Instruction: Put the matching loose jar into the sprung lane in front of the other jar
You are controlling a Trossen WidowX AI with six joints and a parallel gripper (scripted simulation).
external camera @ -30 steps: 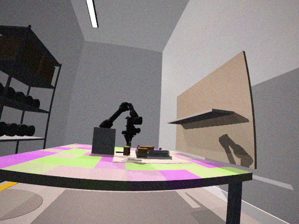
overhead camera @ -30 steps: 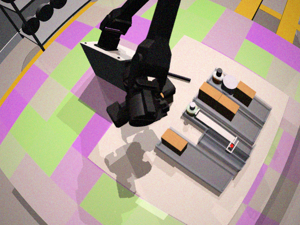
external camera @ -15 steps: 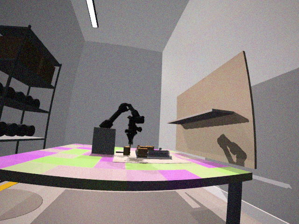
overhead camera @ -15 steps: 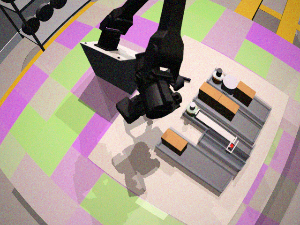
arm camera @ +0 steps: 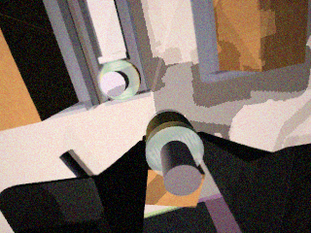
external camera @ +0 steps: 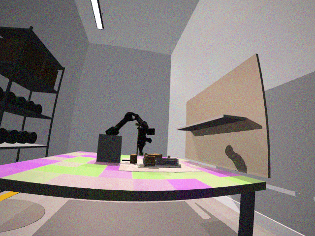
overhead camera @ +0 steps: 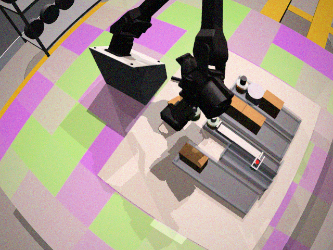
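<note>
Now: the dark rod 9 cm behind my gripper tip, 12 cm to the left of it and 8 cm below it. Also, from my gripper tip: red marker: 23 cm ahead, 2 cm to the right, 2 cm below.
</note>
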